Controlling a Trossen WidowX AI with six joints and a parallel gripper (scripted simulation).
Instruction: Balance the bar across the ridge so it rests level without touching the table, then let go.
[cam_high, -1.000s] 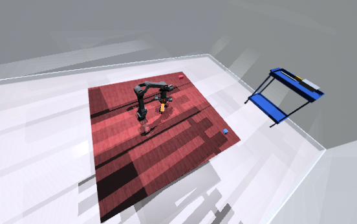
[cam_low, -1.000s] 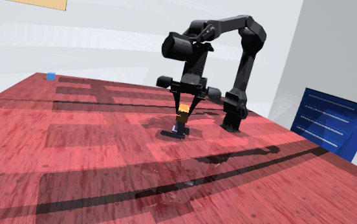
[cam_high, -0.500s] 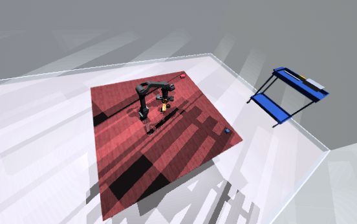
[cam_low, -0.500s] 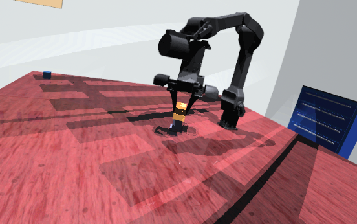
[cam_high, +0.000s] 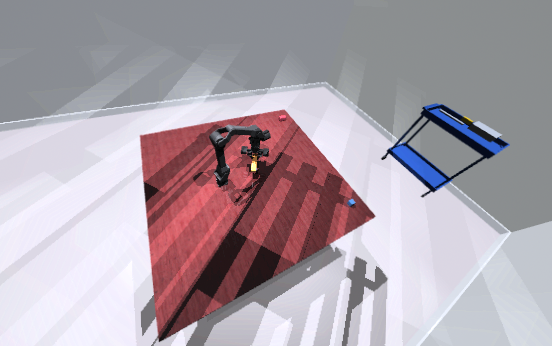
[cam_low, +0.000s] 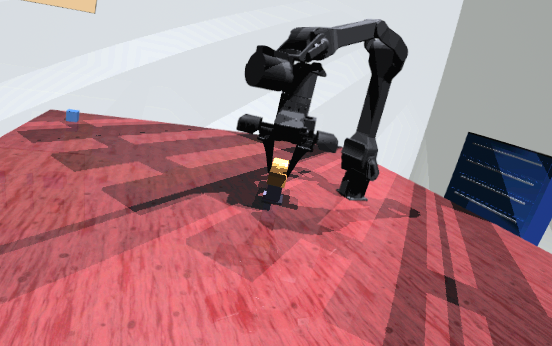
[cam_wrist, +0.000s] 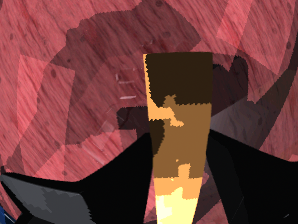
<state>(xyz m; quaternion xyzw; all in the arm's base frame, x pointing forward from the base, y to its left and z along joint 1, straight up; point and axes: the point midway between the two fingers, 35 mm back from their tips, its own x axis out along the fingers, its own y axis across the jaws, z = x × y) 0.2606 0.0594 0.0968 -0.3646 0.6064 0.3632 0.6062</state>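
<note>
My gripper tip is 10 mm past the yellow bar and 30 mm to the left of it. From my gripper tip the other things lie so: pink block (480 mm ahead, 440 mm to the left, 50 mm below); blue cube (480 mm ahead, 560 mm to the right, 50 mm below).
</note>
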